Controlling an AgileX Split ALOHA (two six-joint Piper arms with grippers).
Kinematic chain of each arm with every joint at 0, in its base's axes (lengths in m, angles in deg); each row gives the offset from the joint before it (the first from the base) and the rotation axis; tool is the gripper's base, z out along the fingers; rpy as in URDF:
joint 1: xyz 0 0 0.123 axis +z
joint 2: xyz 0 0 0 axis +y
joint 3: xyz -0.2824 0 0.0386 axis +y
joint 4: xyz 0.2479 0 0.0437 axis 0.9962 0 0.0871
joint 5: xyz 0 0 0 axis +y
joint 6: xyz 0.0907 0 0.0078 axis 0.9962 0 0.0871
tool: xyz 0 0 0 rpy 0 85 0
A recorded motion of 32 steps. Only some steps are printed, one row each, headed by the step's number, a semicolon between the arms.
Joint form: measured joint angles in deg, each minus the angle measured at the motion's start. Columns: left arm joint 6, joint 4, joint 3, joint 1, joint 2, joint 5; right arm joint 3, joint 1, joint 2, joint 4, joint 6, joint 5.
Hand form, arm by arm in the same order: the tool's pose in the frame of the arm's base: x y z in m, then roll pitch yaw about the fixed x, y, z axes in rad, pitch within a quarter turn. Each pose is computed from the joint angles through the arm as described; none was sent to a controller.
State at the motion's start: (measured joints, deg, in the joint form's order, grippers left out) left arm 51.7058 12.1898 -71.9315 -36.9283 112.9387 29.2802; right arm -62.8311 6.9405 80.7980 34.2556 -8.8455 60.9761
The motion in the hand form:
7: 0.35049 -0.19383 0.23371 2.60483 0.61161 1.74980; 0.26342 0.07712 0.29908 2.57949 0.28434 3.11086
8: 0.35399 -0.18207 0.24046 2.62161 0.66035 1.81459; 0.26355 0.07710 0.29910 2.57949 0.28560 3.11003
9: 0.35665 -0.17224 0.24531 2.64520 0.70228 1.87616; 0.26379 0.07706 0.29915 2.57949 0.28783 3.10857
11: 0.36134 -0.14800 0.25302 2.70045 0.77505 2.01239; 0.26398 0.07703 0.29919 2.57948 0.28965 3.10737
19: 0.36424 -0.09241 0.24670 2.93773 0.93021 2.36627; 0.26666 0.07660 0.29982 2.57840 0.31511 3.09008
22: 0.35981 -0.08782 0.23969 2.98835 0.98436 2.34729; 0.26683 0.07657 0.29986 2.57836 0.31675 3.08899
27: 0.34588 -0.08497 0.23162 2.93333 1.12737 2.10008; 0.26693 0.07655 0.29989 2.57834 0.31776 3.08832
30: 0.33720 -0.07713 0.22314 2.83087 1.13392 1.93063; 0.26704 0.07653 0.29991 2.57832 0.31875 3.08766
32: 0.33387 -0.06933 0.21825 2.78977 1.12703 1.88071; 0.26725 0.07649 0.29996 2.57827 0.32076 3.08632
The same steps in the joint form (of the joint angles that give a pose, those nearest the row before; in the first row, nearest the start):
7: 0.28 -24.72 0.11 8.91 -9.83 -10.30; 0.00 0.00 0.00 0.01 0.00 -0.28
8: 0.87 -28.18 0.44 10.87 -10.93 -10.65; 0.00 0.00 0.00 0.01 0.00 -0.37
9: 1.57 -31.54 0.72 12.54 -11.75 -10.84; 0.00 0.00 0.00 0.01 0.00 -0.52
11: 3.28 -38.09 1.81 16.47 -13.49 -11.20; 0.00 0.00 0.00 0.01 0.00 -0.64
19: 26.98 -71.88 7.71 26.47 -15.73 -11.01; 0.00 0.00 0.00 0.05 0.00 -2.40
22: 44.91 -88.77 10.34 28.51 -15.73 -6.62; 0.00 0.00 0.00 0.05 0.00 -2.51
27: 70.92 -107.44 15.43 32.00 -15.73 7.94; 0.00 0.00 0.00 0.05 0.00 -2.58
30: 78.04 -108.20 18.12 34.24 -15.73 13.17; 0.00 0.00 0.00 0.05 0.00 -2.65
32: 80.93 -108.27 19.46 35.85 -15.73 14.75; 0.00 0.00 0.00 0.05 0.00 -2.79

